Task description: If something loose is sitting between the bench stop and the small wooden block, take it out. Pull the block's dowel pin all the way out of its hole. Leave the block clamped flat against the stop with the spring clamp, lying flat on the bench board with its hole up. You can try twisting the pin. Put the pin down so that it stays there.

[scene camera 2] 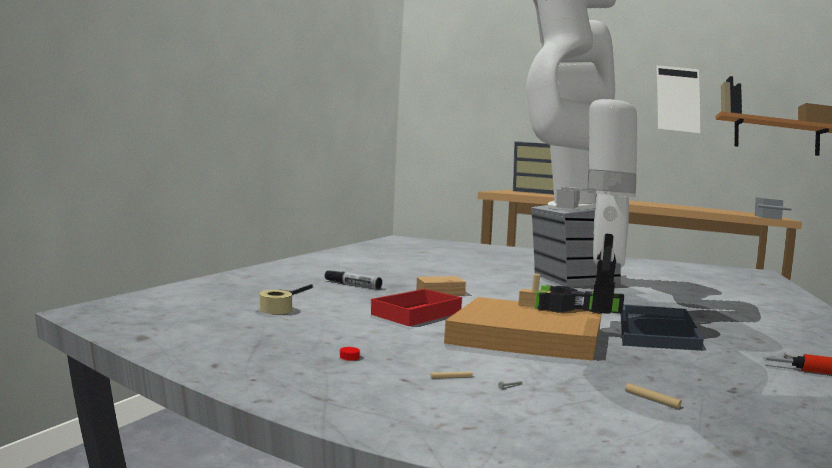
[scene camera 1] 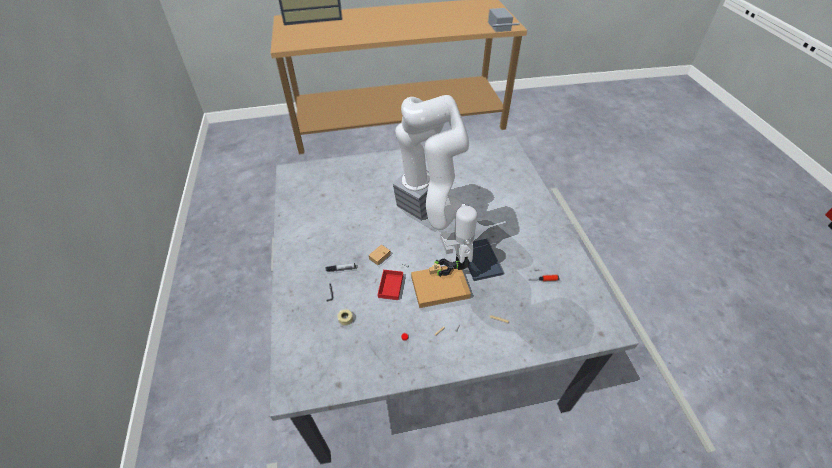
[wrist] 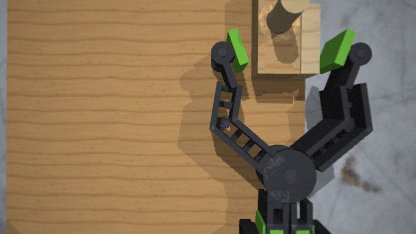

Labels:
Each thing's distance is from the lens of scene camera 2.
wooden bench board [scene camera 2: 494, 324]: 70 cm
red tray [scene camera 2: 408, 308]: 87 cm
The marked spots on the wooden bench board and the red tray are 22 cm apart.

